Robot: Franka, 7 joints.
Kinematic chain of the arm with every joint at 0, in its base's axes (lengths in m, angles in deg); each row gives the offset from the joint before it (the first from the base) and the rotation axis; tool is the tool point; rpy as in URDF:
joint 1: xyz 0 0 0.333 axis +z
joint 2: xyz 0 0 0 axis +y
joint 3: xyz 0 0 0.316 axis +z
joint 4: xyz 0.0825 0 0 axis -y
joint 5: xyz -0.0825 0 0.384 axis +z
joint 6: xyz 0 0 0 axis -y
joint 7: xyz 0.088 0 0 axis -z
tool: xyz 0 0 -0.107 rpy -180 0 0
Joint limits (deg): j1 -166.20..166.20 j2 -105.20..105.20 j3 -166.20..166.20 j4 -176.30..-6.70 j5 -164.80..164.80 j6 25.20..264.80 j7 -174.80..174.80
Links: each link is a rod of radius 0.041 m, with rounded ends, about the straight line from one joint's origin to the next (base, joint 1, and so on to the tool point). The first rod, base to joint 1, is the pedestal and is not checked.
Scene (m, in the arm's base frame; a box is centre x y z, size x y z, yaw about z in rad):
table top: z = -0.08
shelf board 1: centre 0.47 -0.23 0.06 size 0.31 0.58 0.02 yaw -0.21
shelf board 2: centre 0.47 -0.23 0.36 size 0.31 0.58 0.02 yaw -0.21
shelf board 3: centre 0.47 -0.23 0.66 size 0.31 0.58 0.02 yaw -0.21
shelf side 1: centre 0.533 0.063 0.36 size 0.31 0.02 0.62 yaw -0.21
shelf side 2: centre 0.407 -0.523 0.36 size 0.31 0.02 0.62 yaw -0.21
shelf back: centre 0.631 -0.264 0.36 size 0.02 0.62 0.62 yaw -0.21
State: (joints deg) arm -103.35 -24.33 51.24 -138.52 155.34 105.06 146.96
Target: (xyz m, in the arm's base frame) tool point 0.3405 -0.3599 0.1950
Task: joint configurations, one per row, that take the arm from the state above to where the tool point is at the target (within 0.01 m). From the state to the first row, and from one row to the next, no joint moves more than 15 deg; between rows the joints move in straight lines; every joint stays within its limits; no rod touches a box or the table.
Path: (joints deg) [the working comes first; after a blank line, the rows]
Joints at the target: -92.99 24.21 41.49 -140.65 157.31 112.85 146.96
Straight joint move there: touches shelf board 2.

1: -102.97 -34.61 44.77 -147.37 155.83 104.98 146.96
2: -102.59 -44.88 38.30 -156.22 156.32 104.91 146.96
3: -102.21 -55.16 31.84 -165.07 156.81 104.83 146.96
4: -101.79 -40.66 32.54 -164.23 156.82 107.32 146.96
5: -101.37 -26.17 33.23 -163.38 156.84 109.81 146.96
6: -100.95 -11.68 33.93 -162.54 156.86 112.29 146.96
7: -100.53 2.82 34.63 -161.70 156.87 114.78 146.96
8: -96.76 13.51 38.06 -151.18 157.09 113.81 146.96
9: -92.99 24.21 41.49 -140.65 157.31 112.85 146.96

